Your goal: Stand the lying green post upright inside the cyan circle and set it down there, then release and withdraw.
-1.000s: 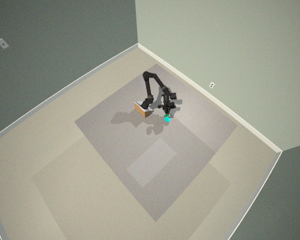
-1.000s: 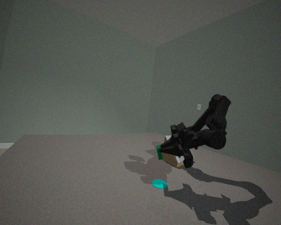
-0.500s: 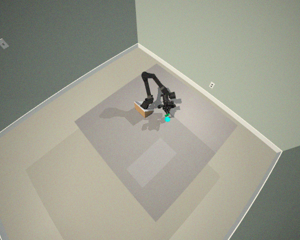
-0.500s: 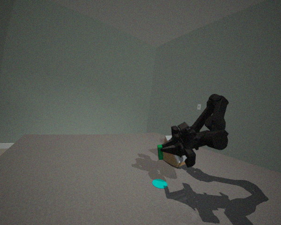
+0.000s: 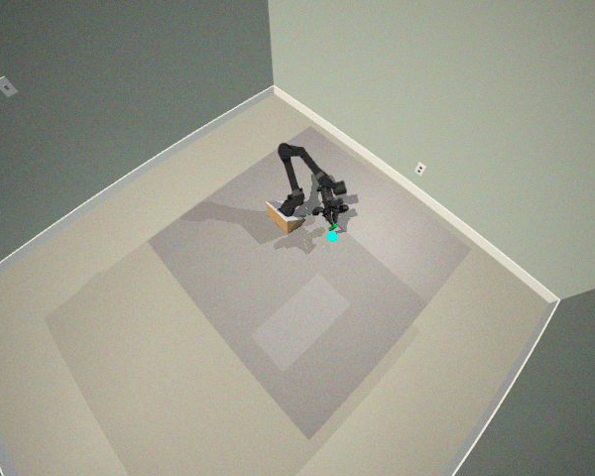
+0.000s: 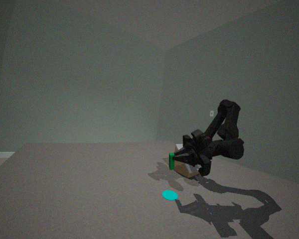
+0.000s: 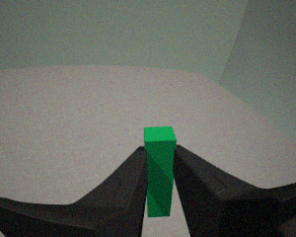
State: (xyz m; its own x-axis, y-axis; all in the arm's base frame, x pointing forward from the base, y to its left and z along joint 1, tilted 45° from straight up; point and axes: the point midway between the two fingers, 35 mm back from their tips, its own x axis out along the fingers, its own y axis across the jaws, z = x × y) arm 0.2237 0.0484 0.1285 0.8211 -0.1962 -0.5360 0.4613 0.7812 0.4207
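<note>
The cyan circle lies 1 cm behind my gripper tip, 1 cm to the left of it and 15 cm below it. The rest, counted from my gripper tip: green post 1 cm behind, 2 cm below.
</note>
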